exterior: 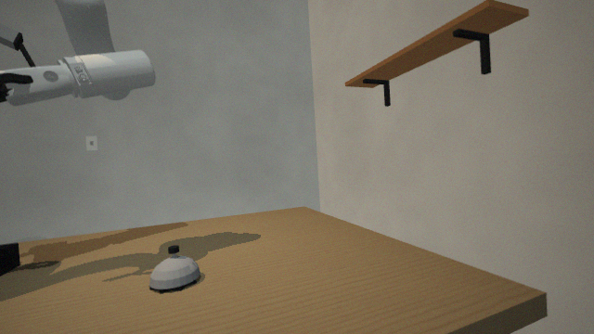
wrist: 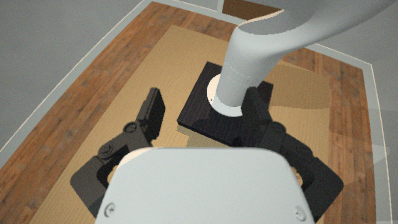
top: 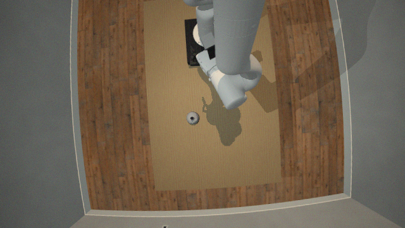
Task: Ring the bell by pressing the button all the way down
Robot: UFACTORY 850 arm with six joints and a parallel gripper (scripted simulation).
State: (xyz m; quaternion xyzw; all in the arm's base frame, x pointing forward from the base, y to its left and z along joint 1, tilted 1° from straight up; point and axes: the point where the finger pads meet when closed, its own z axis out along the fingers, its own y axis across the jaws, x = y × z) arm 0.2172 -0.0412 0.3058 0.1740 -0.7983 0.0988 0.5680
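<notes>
The black button is 330 mm ahead of my hand, 90 mm to the right of it and 300 mm below it. The rest, counted from my hand: bell 330 mm ahead, 90 mm to the right, 320 mm below.
</notes>
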